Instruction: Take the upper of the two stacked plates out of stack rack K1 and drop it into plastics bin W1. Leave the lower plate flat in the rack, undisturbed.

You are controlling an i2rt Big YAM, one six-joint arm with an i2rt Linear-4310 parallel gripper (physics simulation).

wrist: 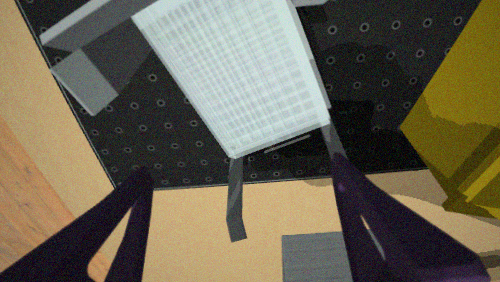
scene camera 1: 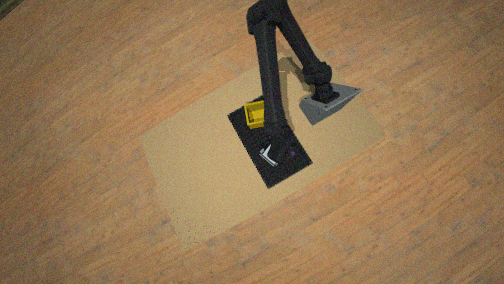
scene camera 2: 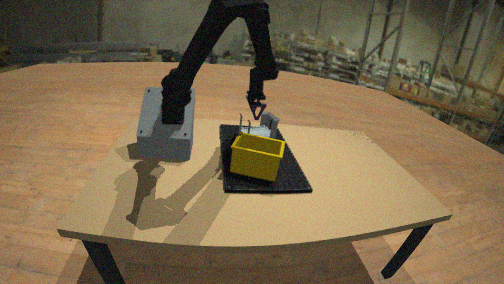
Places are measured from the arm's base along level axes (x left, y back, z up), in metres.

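Pixels of known places: gripper, between the fingertips: point(wrist: 239, 167) point(scene camera 2: 254, 115); arm's base, origin of its link: point(scene camera 1: 325, 97) point(scene camera 2: 173, 109).
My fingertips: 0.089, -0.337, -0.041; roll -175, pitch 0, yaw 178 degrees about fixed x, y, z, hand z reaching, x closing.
Observation:
For each thing: its top centre in the pictures, then the offset to it from my fingertips, as dx, dy, dz. "pt": a spot on its surface instead. Level surfaces: height alone.
- stack, centre of its top: point(wrist: 241, 75) point(scene camera 2: 257, 130) -0.003, -0.021, -0.065
- rack K1, centre of its top: point(wrist: 246, 148) point(scene camera 2: 258, 115) point(scene camera 1: 276, 148) -0.005, -0.014, +0.003
- Bin W1, centre of its top: point(scene camera 2: 259, 143) point(scene camera 1: 260, 111) -0.229, +0.023, -0.017
- wooden table, height of its surface: dz -0.130
- thin rack post, a spot on its surface: point(wrist: 235, 195) pt +0.011, +0.052, -0.028
Two clear, pale plates with a fine grid, seen as a stack point(wrist: 235, 75) point(scene camera 2: 257, 131), lie in rack K1 point(wrist: 95, 25) point(scene camera 2: 270, 122), a grey holder with a tall wall on one side and thin posts. The upper plate covers most of the lower one, and their edges are hard to tell apart. My gripper point(wrist: 239, 167) point(scene camera 2: 257, 114) is open and empty above the rack. In the wrist view the stack lies beyond the fingertips, turned at an angle to them. Bin W1 point(scene camera 1: 255, 125) point(scene camera 2: 254, 165) point(wrist: 460, 90) is a yellow open box beside the rack. The arm hides part of the rack in scene camera 1.
The rack and bin stand on a black perforated board point(scene camera 1: 270, 179) point(scene camera 2: 295, 180) point(wrist: 375, 42) on the wooden table point(scene camera 1: 190, 175) point(scene camera 2: 360, 195). The grey robot base point(scene camera 1: 317, 114) point(scene camera 2: 165, 145) point(wrist: 315, 255) stands beside the board. A thin rack post point(wrist: 235, 195) rises near the plate corner, between the fingers in the wrist view.

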